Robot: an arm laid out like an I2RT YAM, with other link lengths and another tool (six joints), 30 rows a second.
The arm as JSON. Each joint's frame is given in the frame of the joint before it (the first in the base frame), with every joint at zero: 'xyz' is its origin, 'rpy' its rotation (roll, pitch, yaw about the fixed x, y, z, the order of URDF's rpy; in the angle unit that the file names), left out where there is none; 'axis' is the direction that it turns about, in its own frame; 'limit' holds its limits. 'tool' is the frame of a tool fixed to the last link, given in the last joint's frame.
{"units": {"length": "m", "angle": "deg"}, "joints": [
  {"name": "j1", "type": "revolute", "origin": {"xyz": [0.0, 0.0, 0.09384]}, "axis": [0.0, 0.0, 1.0], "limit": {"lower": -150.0, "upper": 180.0}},
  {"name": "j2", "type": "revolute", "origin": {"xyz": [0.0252, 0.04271, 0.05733]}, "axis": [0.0, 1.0, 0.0], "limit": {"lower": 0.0, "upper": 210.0}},
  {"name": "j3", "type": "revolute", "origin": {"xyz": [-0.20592, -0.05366, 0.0]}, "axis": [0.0, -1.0, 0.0], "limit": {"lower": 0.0, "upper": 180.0}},
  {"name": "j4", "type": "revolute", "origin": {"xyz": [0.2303, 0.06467, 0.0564]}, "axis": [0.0, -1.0, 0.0], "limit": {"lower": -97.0, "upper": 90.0}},
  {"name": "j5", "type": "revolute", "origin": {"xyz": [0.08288, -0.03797, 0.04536]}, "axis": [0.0, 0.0, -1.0], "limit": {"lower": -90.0, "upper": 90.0}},
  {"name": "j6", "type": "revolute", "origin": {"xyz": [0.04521, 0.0, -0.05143]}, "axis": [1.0, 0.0, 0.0], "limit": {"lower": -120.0, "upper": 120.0}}
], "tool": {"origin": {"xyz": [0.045, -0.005, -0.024], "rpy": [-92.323, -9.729, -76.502]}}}
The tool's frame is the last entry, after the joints.
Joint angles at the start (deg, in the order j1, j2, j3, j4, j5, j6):
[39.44, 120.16, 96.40, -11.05, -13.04, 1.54]
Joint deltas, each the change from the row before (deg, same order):
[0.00, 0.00, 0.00, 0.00, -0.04, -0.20]
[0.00, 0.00, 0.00, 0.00, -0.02, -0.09]
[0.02, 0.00, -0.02, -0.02, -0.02, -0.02]
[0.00, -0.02, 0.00, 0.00, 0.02, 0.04]
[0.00, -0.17, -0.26, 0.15, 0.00, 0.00]
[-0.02, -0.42, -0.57, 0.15, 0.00, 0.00]
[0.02, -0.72, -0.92, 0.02, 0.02, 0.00]
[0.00, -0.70, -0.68, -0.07, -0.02, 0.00]
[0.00, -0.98, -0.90, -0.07, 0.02, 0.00]
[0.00, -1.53, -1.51, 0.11, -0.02, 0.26]
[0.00, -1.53, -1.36, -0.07, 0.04, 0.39]
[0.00, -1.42, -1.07, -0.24, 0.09, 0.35]
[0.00, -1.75, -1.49, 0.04, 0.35, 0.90]
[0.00, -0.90, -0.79, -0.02, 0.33, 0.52]
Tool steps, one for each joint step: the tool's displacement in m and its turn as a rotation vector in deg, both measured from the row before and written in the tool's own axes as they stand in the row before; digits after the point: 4 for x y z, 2 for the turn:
[0.0000, 0.0000, 0.0000, -0.04, -0.04, -0.20]
[0.0000, 0.0000, 0.0000, -0.02, -0.02, -0.09]
[-0.0002, 0.0002, 0.0001, -0.04, -0.04, -0.01]
[0.0000, -0.0001, -0.0001, 0.02, 0.02, 0.03]
[-0.0002, 0.0002, -0.0004, 0.05, 0.01, -0.03]
[-0.0005, 0.0007, -0.0012, 0.00, 0.02, 0.01]
[-0.0014, 0.0014, -0.0020, -0.16, -0.02, 0.07]
[-0.0012, 0.0003, -0.0023, -0.04, -0.03, 0.02]
[-0.0016, 0.0000, -0.0033, 0.01, 0.02, 0.00]
[-0.0026, 0.0002, -0.0048, 0.18, 0.00, 0.19]
[-0.0026, -0.0002, -0.0050, 0.17, 0.05, 0.34]
[-0.0024, -0.0008, -0.0050, 0.17, 0.10, 0.29]
[-0.0026, -0.0006, -0.0058, 0.43, 0.38, 0.75]
[-0.0012, 0.0001, -0.0030, 0.16, 0.34, 0.48]

